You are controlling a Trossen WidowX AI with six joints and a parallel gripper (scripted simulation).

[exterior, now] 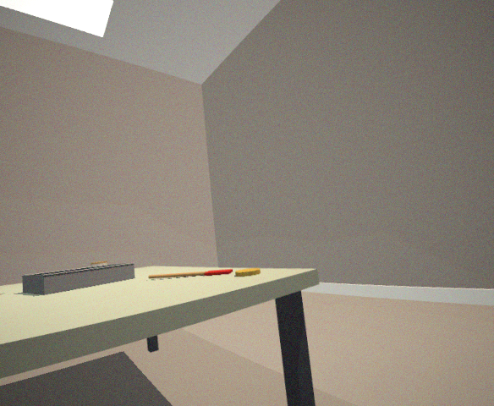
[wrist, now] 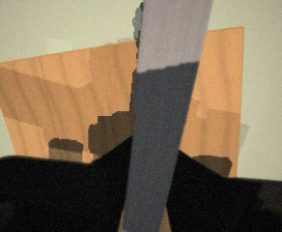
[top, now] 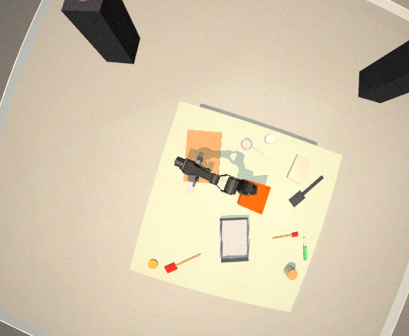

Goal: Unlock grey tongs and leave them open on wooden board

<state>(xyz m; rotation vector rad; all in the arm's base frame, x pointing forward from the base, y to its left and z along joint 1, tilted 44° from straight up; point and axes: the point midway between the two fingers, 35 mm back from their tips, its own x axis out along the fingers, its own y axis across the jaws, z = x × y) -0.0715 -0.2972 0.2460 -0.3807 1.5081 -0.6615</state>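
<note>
My gripper tip is 10 cm past the wooden board, 3 cm to the right of it and 3 cm above it. From my gripper tip the other things lie so: white block (73 cm to the left, 12 cm behind, 3 cm below); then roasting tin (44 cm ahead, 34 cm to the left, 1 cm below); then white disc (48 cm to the left, 30 cm behind, 2 cm below).
</note>
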